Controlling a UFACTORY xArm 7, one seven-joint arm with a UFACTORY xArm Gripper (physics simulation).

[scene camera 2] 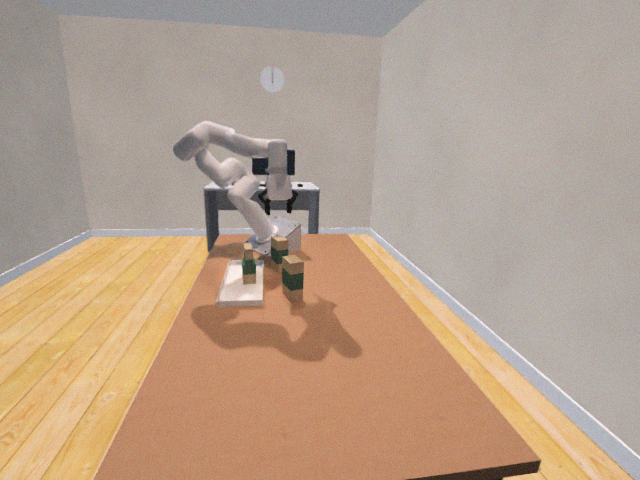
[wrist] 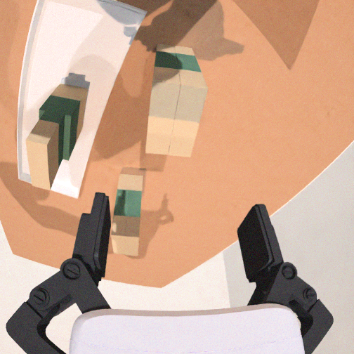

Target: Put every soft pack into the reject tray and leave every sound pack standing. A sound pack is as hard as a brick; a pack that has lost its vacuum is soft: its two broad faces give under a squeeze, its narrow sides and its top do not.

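Places are measured from the arm's base along level axes (x ahead, y up, z right), in millimetres.
Pixels of known places: gripper, fingertip midpoint: (scene camera 2: 278, 213); arm's base at its link origin: (scene camera 2: 267, 234).
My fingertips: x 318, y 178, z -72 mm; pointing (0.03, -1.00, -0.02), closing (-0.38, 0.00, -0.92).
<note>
For each thing: its middle in the pictures, then the offset to it from my fingertips. "spot": a spot on its surface instead. Level surfaces: height alone.
- rear pack at the middle of its body: (scene camera 2: 276, 249) dx +10, dy -154, dz +8 mm
- second pack at the middle of its body: (scene camera 2: 289, 278) dx +272, dy -174, dz -51 mm
- third pack at a spot on its surface: (scene camera 2: 249, 269) spot: dx +170, dy -181, dz +102 mm
- white reject tray at the middle of its body: (scene camera 2: 243, 280) dx +149, dy -233, dz +129 mm
- brown table at its surface level: dy -244 mm
My gripper (scene camera 2: 278, 211) (wrist: 180, 213) is wide open and empty, raised above the rear pack. The rear pack (scene camera 2: 279, 253) (wrist: 177, 97), beige with a green band, stands on the table. A second pack (scene camera 2: 293, 280) (wrist: 128, 202) stands apart, nearer the scene camera. A third pack (scene camera 2: 249, 269) (wrist: 60, 122) is in the white reject tray (scene camera 2: 229, 291) (wrist: 45, 60); whether it stands straight or tilts is hard to tell. The look of the packs does not show which are soft.
The tray lies left of the two standing packs in the scene view. A pale grey box (scene camera 2: 292, 233) stands beside the arm's base, behind the rear pack. The brown table (scene camera 2: 310, 392) (wrist: 280, 140) carries the arm's shadow. A desk (scene camera 2: 211, 219) stands beyond it.
</note>
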